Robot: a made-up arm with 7 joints.
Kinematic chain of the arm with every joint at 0, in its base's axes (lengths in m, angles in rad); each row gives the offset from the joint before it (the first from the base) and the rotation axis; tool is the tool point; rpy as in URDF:
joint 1: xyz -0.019 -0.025 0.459 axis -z
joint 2: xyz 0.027 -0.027 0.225 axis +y
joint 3: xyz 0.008 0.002 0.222 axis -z
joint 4: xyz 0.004 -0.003 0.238 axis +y
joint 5: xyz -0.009 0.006 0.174 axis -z
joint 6: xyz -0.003 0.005 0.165 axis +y
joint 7: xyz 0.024 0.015 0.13 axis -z
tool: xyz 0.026 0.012 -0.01 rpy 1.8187 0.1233 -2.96
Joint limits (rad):
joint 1: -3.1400..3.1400
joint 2: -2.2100..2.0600
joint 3: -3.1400..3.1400
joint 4: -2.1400..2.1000
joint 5: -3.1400..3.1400
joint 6: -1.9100..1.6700
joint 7: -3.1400..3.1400
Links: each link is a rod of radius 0.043 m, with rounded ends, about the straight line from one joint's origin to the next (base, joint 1, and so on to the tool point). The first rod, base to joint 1, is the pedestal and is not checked.
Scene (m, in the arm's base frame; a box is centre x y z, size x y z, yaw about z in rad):
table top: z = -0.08
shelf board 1: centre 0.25 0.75 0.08 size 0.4 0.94 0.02 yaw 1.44
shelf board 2: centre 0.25 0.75 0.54 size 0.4 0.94 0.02 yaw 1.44
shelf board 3: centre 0.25 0.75 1 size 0.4 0.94 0.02 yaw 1.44
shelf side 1: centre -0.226 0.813 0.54 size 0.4 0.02 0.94 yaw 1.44
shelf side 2: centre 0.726 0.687 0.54 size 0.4 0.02 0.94 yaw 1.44
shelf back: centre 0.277 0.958 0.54 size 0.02 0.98 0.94 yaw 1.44
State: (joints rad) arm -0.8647 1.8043 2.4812 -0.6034 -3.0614 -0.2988 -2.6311
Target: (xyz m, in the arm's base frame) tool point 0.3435 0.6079 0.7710
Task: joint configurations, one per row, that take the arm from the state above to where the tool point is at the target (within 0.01 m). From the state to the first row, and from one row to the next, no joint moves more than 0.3 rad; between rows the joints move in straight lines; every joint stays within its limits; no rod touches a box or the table.
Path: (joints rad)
1: -0.7484 1.7343 2.5124 -0.8415 -3.0501 -0.2460 -2.6311
2: -0.6321 1.6643 2.5436 -1.0797 -3.0388 -0.1932 -2.6311
3: -0.5158 1.5943 2.5747 -1.3178 -3.0275 -0.1404 -2.6311
4: -0.3995 1.5243 2.6059 -1.5559 -3.0161 -0.0876 -2.6311
5: -0.3193 1.2896 2.4228 -1.6606 -2.9981 -0.0946 -2.6184
6: -0.2390 1.0549 2.2396 -1.7652 -2.9801 -0.1017 -2.6057
7: -0.1588 0.8202 2.0564 -1.8699 -2.9621 -0.1087 -2.5930
8: -0.3454 0.9456 2.0868 -1.6152 -2.9775 -0.1581 -2.5976
9: -0.5320 1.0710 2.1171 -1.3606 -2.9928 -0.2076 -2.6023

